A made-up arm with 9 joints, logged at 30 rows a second.
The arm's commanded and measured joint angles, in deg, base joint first. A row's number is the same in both.
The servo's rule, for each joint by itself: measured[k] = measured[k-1] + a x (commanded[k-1-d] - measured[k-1]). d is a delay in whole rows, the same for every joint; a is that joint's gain. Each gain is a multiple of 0.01, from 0.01 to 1. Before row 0 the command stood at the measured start. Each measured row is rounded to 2 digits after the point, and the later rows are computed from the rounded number. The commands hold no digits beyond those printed.
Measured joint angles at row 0:
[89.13 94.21 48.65 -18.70 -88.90 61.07 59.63 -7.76 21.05]
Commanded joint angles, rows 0 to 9:
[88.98 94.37 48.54 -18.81 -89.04 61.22 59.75 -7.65 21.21]
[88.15 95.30 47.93 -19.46 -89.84 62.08 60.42 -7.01 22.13]
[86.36 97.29 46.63 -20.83 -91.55 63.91 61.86 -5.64 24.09]
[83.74 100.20 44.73 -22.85 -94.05 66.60 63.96 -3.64 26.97]
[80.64 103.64 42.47 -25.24 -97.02 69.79 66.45 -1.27 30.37]
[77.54 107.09 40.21 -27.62 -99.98 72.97 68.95 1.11 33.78]
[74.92 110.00 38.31 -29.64 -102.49 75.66 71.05 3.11 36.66]
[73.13 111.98 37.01 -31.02 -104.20 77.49 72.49 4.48 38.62]
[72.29 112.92 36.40 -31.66 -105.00 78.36 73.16 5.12 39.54]
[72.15 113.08 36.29 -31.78 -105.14 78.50 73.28 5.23 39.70]
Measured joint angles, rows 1 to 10:
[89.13 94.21 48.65 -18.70 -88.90 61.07 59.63 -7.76 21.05]
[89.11 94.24 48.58 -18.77 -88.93 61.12 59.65 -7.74 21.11]
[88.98 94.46 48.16 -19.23 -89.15 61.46 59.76 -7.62 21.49]
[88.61 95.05 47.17 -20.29 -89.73 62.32 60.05 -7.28 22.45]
[87.93 96.13 45.58 -21.98 -90.77 63.82 60.60 -6.66 24.12]
[86.91 97.71 43.56 -24.13 -92.27 65.91 61.42 -5.74 26.43]
[85.60 99.68 41.38 -26.43 -94.12 68.38 62.47 -4.58 29.15]
[84.10 101.85 39.38 -28.55 -96.13 70.93 63.67 -3.27 31.93]
[82.56 103.98 37.84 -30.18 -98.07 73.23 64.90 -1.95 34.41]
[81.12 105.86 36.90 -31.16 -99.73 75.03 66.06 -0.75 36.31]
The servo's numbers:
d 1
a 0.14 0.21 0.65 0.66 0.24 0.35 0.14 0.17 0.37

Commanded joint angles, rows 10 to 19:
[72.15 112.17 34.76 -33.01 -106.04 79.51 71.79 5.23 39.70]
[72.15 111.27 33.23 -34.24 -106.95 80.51 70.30 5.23 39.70]
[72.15 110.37 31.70 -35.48 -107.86 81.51 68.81 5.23 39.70]
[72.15 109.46 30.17 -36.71 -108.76 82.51 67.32 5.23 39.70]
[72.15 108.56 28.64 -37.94 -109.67 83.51 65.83 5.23 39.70]
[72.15 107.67 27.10 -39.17 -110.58 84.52 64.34 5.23 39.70]
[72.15 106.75 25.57 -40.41 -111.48 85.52 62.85 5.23 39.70]
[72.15 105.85 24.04 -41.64 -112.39 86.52 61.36 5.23 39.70]
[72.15 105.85 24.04 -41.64 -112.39 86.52 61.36 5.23 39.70]
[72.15 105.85 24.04 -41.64 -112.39 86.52 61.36 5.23 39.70]
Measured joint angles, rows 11 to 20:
[79.86 107.38 36.50 -31.57 -101.03 76.24 67.07 0.27 37.56]
[78.78 108.39 35.37 -32.52 -102.23 77.38 67.73 1.11 38.35]
[77.85 108.99 33.98 -33.66 -103.36 78.48 68.09 1.81 38.85]
[77.05 109.28 32.50 -34.86 -104.44 79.54 68.19 2.39 39.16]
[76.36 109.32 30.99 -36.08 -105.48 80.58 68.07 2.87 39.36]
[75.77 109.16 29.46 -37.31 -106.49 81.61 67.76 3.27 39.49]
[75.26 108.85 27.93 -38.54 -107.47 82.63 67.28 3.60 39.57]
[74.82 108.41 26.40 -39.77 -108.43 83.64 66.66 3.88 39.62]
[74.45 107.87 24.87 -41.00 -109.38 84.65 65.92 4.11 39.65]
[74.13 107.45 24.33 -41.42 -110.10 85.30 65.28 4.30 39.67]

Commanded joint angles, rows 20 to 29:
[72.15 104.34 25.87 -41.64 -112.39 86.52 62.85 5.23 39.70]
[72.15 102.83 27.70 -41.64 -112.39 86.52 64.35 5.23 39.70]
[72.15 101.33 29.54 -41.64 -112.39 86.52 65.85 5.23 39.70]
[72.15 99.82 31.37 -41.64 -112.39 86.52 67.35 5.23 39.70]
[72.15 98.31 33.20 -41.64 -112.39 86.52 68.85 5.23 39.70]
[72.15 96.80 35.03 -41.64 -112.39 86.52 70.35 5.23 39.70]
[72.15 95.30 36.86 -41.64 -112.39 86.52 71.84 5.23 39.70]
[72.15 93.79 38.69 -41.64 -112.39 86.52 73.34 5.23 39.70]
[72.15 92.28 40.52 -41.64 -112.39 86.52 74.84 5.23 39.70]
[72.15 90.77 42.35 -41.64 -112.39 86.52 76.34 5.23 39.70]
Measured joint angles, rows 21 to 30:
[73.85 107.11 24.14 -41.57 -110.65 85.73 64.73 4.46 39.68]
[73.61 106.53 25.26 -41.62 -111.07 86.01 64.47 4.59 39.69]
[73.41 105.75 26.85 -41.63 -111.39 86.19 64.45 4.70 39.69]
[73.23 104.82 28.60 -41.64 -111.63 86.31 64.65 4.79 39.69]
[73.08 103.77 30.40 -41.64 -111.81 86.38 65.03 4.86 39.69]
[72.95 102.62 32.22 -41.64 -111.95 86.43 65.56 4.92 39.69]
[72.84 101.40 34.05 -41.64 -112.06 86.46 66.23 4.97 39.69]
[72.74 100.12 35.88 -41.64 -112.14 86.48 67.02 5.01 39.69]
[72.66 98.79 37.71 -41.64 -112.20 86.49 67.90 5.05 39.69]
[72.59 97.42 39.54 -41.64 -112.25 86.50 68.87 5.08 39.69]

